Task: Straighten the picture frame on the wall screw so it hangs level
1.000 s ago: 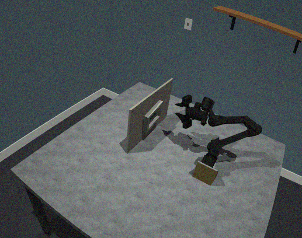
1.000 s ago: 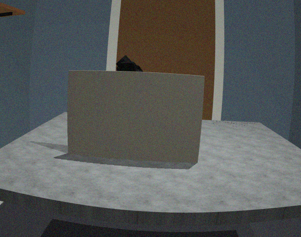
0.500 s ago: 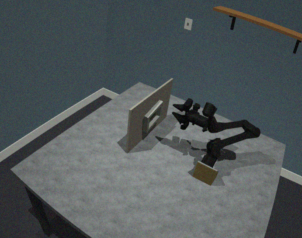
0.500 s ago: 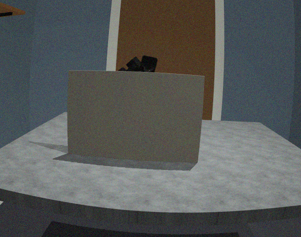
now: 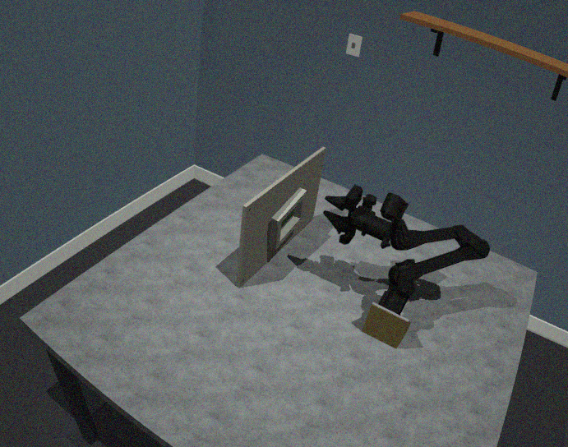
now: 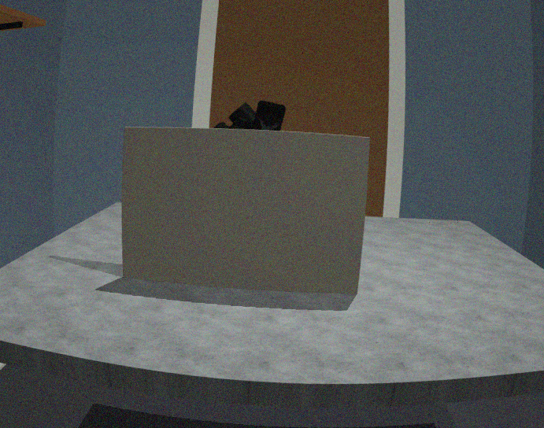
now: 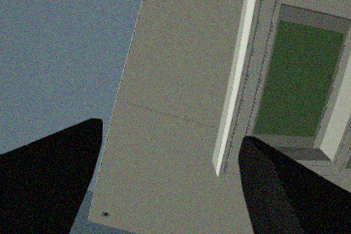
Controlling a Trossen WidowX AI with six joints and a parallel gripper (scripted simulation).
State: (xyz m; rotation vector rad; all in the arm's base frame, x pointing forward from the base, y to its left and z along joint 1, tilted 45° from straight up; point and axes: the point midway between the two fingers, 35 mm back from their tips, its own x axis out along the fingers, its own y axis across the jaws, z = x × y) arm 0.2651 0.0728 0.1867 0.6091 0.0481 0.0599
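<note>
The picture frame lies 12 cm ahead of my gripper tip, 11 cm below it and 1 cm to the right of it. Round my gripper tip: wall panel 14 cm ahead, 11 cm below, 2 cm to the right.
</note>
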